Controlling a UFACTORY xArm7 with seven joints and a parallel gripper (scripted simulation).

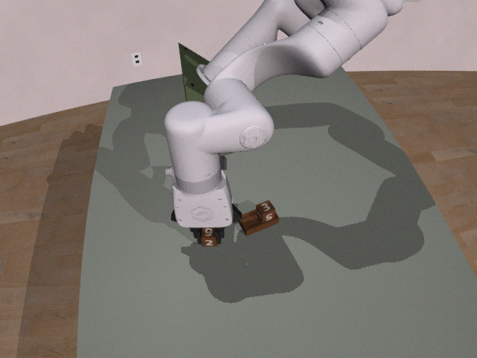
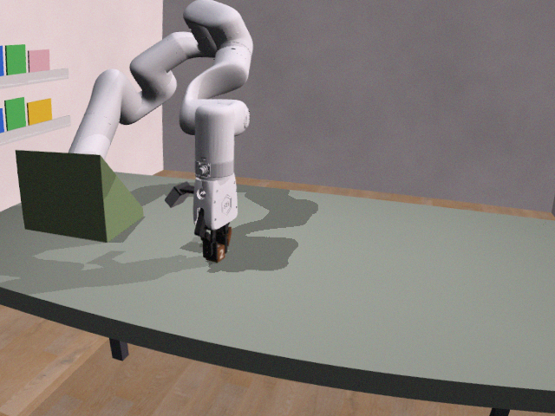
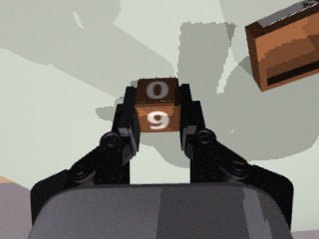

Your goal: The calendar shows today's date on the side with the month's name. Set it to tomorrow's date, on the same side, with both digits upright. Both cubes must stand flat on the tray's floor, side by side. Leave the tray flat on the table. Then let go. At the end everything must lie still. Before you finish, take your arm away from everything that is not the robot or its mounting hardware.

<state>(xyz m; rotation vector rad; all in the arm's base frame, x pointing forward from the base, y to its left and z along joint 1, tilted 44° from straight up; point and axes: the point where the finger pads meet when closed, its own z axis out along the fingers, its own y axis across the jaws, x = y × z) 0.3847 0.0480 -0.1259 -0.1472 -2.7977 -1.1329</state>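
My hand is 1 cm above the brown cube. From my hand the other things lie so: tray: 10 cm to the left, 3 cm behind, 2 cm below.
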